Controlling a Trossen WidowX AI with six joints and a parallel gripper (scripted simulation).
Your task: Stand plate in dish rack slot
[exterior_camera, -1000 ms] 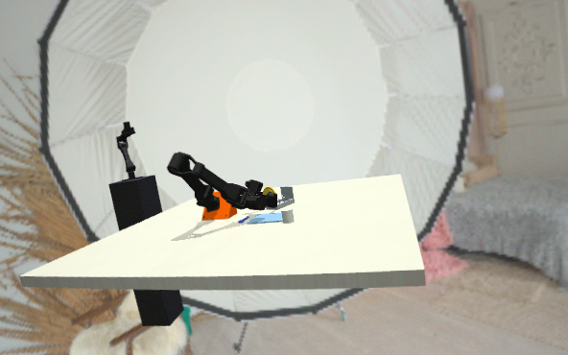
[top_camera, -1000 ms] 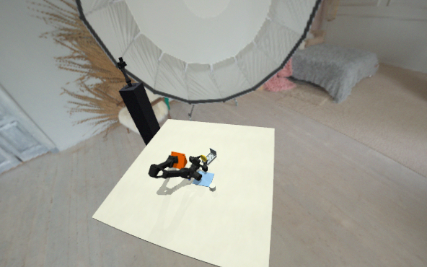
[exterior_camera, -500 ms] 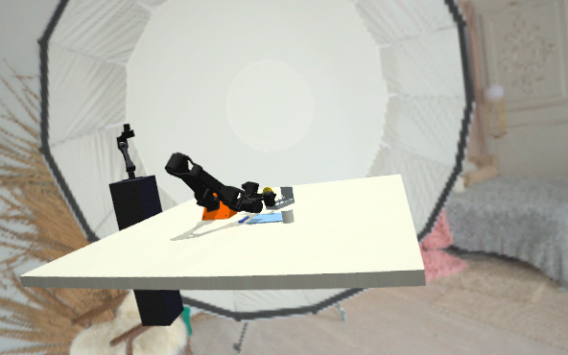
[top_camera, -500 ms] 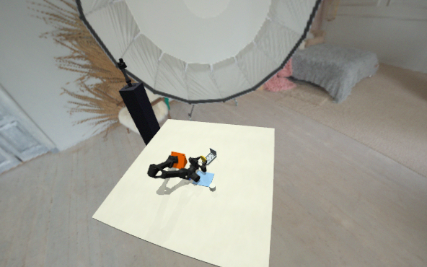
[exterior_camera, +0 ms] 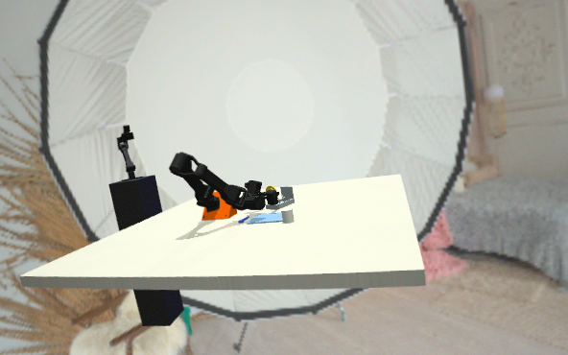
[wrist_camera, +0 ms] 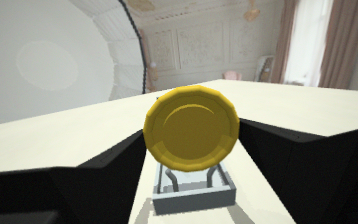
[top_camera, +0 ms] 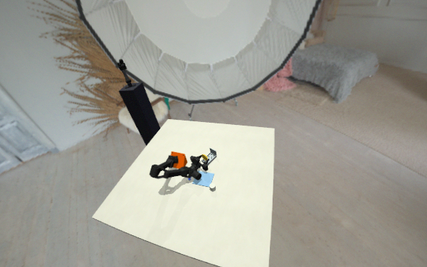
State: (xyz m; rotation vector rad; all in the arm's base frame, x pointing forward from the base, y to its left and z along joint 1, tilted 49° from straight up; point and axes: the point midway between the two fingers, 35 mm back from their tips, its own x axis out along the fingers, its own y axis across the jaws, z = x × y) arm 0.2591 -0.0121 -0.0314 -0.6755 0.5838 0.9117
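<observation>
My gripper tip is 5 cm above the grey dish rack, 4 cm to the right of it and 2 cm short of it. Also, from my gripper tip: yellow plate: 1 cm to the right; then light blue mat: 17 cm to the right, 7 cm below, 1 cm ahead; then white cup: 26 cm to the right, 11 cm ahead, 5 cm below.
</observation>
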